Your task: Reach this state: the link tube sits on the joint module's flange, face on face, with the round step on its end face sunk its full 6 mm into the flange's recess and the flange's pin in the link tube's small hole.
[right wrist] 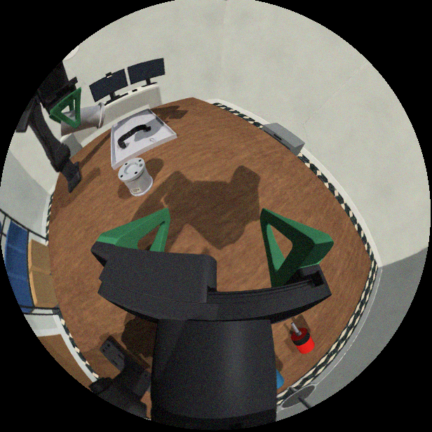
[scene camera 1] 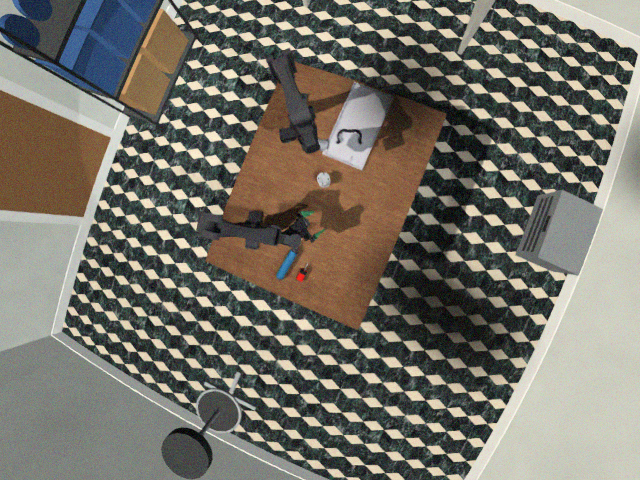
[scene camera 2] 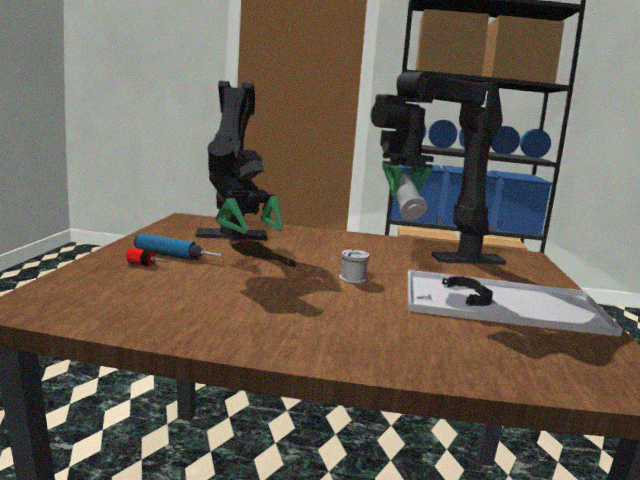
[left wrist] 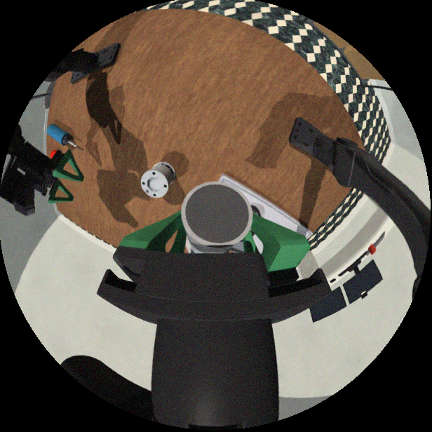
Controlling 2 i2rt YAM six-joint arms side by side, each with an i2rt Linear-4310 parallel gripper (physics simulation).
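Seen in the pictures: left gripper, fingertip midpoint: [scene camera 2: 404,197]; right gripper, fingertip midpoint: [scene camera 1: 319,220] [scene camera 2: 264,230]; left arm's base at its link origin: [scene camera 2: 468,259]; right arm's base at its link origin: [scene camera 2: 231,235].
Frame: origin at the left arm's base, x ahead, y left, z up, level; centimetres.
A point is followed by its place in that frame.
The white joint module [scene camera 1: 323,179] {x 19.0, y -36.4, z 5.4 cm} [scene camera 2: 354,267] {x 21.8, y -36.7, z 3.6 cm} [left wrist: 158,180] [right wrist: 135,177] stands upright on the table, its round flange with small holes facing up. My left gripper [scene camera 2: 406,187] {x 13.6, y -24.8, z 18.7 cm} [left wrist: 213,212] is shut on the light grey link tube [scene camera 2: 410,198] {x 21.0, y -25.6, z 19.7 cm} [left wrist: 216,214] [right wrist: 82,119]. It holds the tube tilted, high above the table, apart from the module and to its right in scene camera 2. One dark round end shows in the left wrist view. The tube's step and small hole, and the flange's pin, cannot be made out. My right gripper [scene camera 1: 317,223] {x 20.6, y -56.9, z 10.8 cm} [scene camera 2: 262,229] {x 20.6, y -56.9, z 10.8 cm} [right wrist: 214,212] is open and empty, above the table.
A pale tray [scene camera 1: 343,121] {x 24.4, y -3.7, z 0.4 cm} [scene camera 2: 516,321] {x 42.8, y -7.8, z 0.6 cm} holds a black curved handle [scene camera 1: 351,130] {x 29.1, y -8.9, z 2.2 cm} [scene camera 2: 480,290] {x 28.3, y -9.2, z 1.5 cm} and a small part. A blue screwdriver [scene camera 1: 285,265] {x 6.0, y -81.0, z 4.0 cm} [scene camera 2: 165,245] {x 8.2, y -80.5, z 2.8 cm} and a short red one [scene camera 1: 301,275] {x 14.6, y -84.8, z 3.3 cm} [scene camera 2: 140,256] {x 16.2, y -84.6, z 2.3 cm} [right wrist: 302,340] lie beside the right arm.
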